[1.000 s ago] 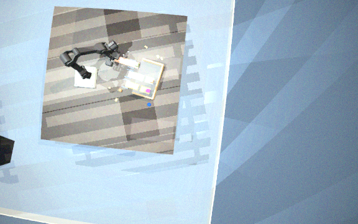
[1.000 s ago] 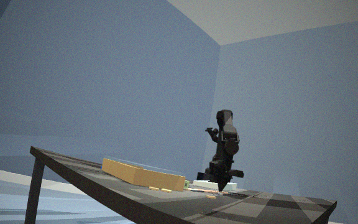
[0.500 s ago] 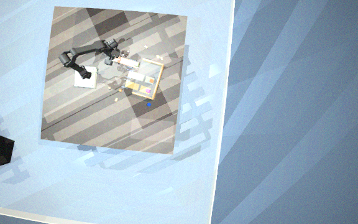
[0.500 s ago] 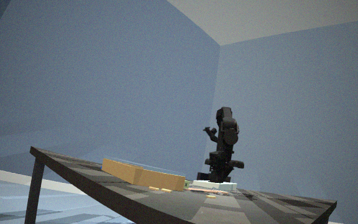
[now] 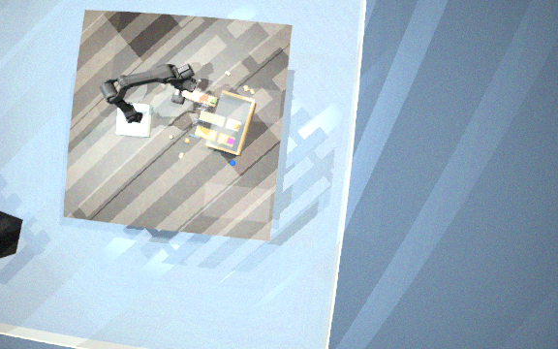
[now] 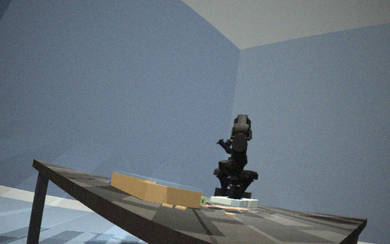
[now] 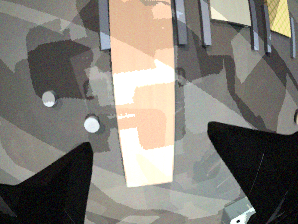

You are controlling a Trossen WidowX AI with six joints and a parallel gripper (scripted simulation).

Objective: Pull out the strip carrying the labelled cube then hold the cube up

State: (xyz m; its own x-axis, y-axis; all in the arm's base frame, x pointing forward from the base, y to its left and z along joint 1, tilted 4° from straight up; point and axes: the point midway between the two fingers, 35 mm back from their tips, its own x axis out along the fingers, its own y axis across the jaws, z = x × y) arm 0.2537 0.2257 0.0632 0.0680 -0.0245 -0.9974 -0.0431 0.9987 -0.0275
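The strip lies 5 cm below my gripper tip and 3 cm ahead of it. From my gripper tip the other things lie so: labelled cube (14 cm ahead, 3 cm below); then blue dot (36 cm ahead, 32 cm to the right, 5 cm below).
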